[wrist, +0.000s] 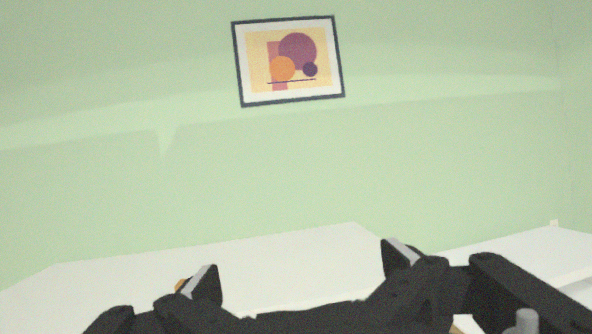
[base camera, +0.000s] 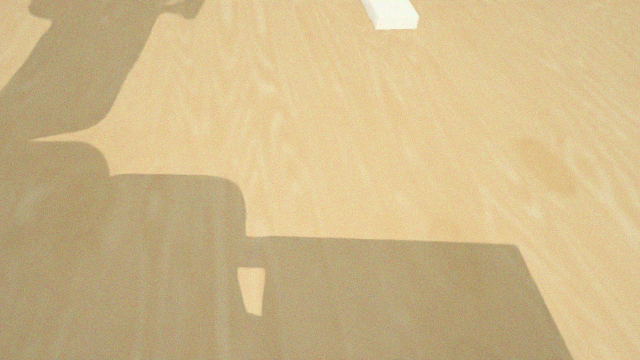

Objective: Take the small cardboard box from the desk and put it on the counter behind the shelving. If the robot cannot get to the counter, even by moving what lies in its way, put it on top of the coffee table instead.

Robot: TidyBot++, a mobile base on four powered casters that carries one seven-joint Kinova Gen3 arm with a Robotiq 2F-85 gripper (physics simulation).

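Frame: origin at the arm's base, x down, y ahead, z right, level; millimetres.
Seen in the pictures: gripper, between the fingertips: [wrist: 301, 270].
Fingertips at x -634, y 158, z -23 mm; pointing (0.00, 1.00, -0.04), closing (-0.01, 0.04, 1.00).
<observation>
A point is followed by its place in that frame.
My gripper [wrist: 301, 270] @[x -634, y 158, z -23 mm] is open, with no object between its fingers. A wide white top [wrist: 280, 265] @[x -324, y 1037, z -140 mm] shows beyond the fingers in the wrist view; whether it is the desk, the counter or the coffee table I cannot tell. A small orange-brown piece [wrist: 180, 285] @[x -372, y 818, z -407 mm] shows just behind the left fingertip, over the white top. Most of it is hidden by the finger, so I cannot tell if it is the small cardboard box. The shelving does not show in either view.
A second white surface [wrist: 532, 245] @[x -53, y 1527, z 1166 mm] is at the right by the green wall [wrist: 150, 200] @[x -572, y 1448, z -794 mm]. A framed picture [wrist: 298, 59] @[x -1189, y 1566, z 28 mm] hangs above. In the base camera view, a white block-like end [base camera: 396, 17] @[x 373, y 818, z 167 mm] stands on the wood floor [base camera: 350, 125] @[x 396, y 533, z 67 mm] at the top; shadows lie nearer.
</observation>
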